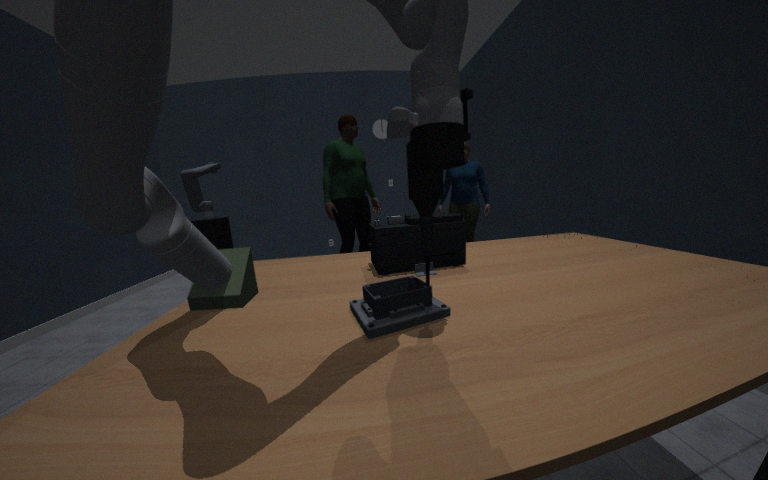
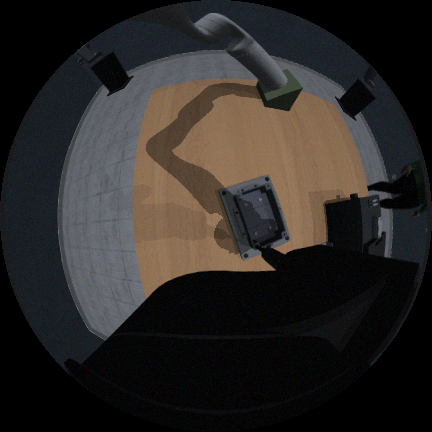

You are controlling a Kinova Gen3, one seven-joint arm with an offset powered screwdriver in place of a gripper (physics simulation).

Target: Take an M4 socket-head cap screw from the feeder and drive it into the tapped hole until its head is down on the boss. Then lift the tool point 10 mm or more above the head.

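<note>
My powered screwdriver [image 1: 427, 283] [image 2: 257, 245] points straight down on a long thin shaft, with its tip at one corner of the dark open housing [image 1: 387, 303] [image 2: 273, 210]. The tip is low beside the housing wall; the boss, the tapped hole and any screw at the tip are too dark and small to make out. Whether the tip touches anything cannot be told. The housing sits on a grey base plate [image 1: 370, 329] [image 2: 229, 210] with holes at its corners. The black feeder [image 1: 390, 249] [image 2: 344, 225] stands on the table behind the housing.
A small light bracket [image 1: 425, 272] is at the feeder's foot. A green block [image 1: 243, 283] [image 2: 285, 100] at the table's edge lies by the arm's base. The arm's shadow crosses the wooden table [image 1: 566, 339] [image 2: 240, 135]. Two people [image 1: 348, 175] [image 1: 466, 183] stand beyond the table.
</note>
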